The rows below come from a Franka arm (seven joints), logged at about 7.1 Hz.
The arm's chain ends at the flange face. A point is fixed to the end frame.
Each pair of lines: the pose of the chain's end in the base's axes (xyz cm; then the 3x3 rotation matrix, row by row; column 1 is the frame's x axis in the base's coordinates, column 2 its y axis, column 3 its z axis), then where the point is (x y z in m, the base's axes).
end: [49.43 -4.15 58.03], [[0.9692 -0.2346 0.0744], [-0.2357 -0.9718 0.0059], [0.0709 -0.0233 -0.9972]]
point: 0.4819 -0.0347 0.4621
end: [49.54 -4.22 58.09], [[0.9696 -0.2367 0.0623], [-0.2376 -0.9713 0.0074], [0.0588 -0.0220 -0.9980]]
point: 0.4816 -0.0351 0.4629
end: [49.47 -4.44 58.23], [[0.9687 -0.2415 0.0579], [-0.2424 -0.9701 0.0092], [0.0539 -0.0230 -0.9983]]
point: 0.4804 -0.0370 0.4643
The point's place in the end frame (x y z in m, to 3 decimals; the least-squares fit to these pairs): -0.022 -0.001 0.117
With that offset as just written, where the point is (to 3 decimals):
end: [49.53 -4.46 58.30], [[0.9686 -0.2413 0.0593], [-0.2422 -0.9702 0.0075], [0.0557 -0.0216 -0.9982]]
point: 0.481 -0.037 0.465
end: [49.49 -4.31 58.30], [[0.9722 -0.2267 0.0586], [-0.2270 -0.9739 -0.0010], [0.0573 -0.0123 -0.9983]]
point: 0.481 -0.037 0.465
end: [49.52 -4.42 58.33], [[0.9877 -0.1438 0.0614], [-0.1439 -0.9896 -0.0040], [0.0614 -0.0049 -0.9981]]
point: 0.481 -0.041 0.465
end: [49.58 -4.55 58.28], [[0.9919 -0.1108 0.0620], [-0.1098 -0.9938 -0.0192], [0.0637 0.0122 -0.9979]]
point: 0.481 -0.044 0.465
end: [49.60 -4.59 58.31], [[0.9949 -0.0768 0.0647], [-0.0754 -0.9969 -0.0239], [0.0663 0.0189 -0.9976]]
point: 0.482 -0.046 0.465
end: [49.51 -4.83 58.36], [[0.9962 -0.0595 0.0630], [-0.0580 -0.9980 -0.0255], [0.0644 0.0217 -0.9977]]
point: 0.481 -0.049 0.465
